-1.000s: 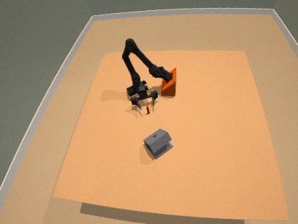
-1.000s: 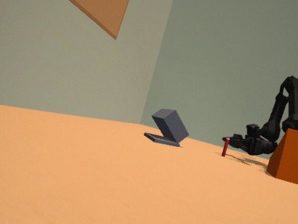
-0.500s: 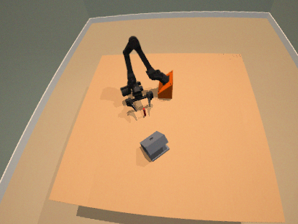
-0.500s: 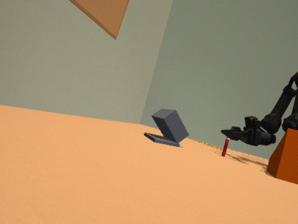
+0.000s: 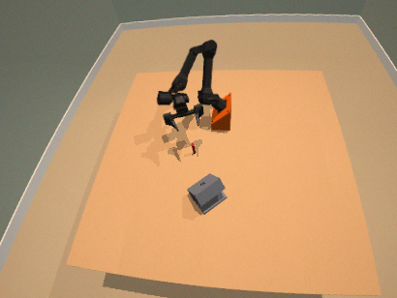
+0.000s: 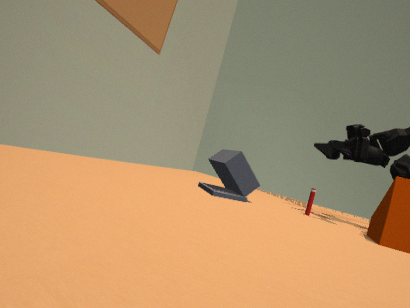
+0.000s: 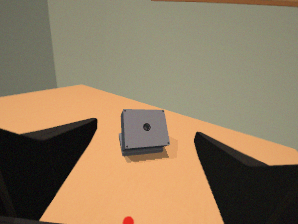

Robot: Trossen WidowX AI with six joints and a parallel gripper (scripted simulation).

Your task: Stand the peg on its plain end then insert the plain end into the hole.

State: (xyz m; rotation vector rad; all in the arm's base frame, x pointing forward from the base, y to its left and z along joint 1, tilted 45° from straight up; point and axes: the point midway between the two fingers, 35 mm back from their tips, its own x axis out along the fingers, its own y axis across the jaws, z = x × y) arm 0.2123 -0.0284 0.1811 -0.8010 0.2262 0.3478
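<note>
The red peg is 10 mm behind my gripper tip and 160 mm below it. Round my gripper tip: grey sloped panel (220 mm ahead, 90 mm to the left, 140 mm below); flat grey foot (240 mm ahead, 100 mm to the left, 210 mm below).
</note>
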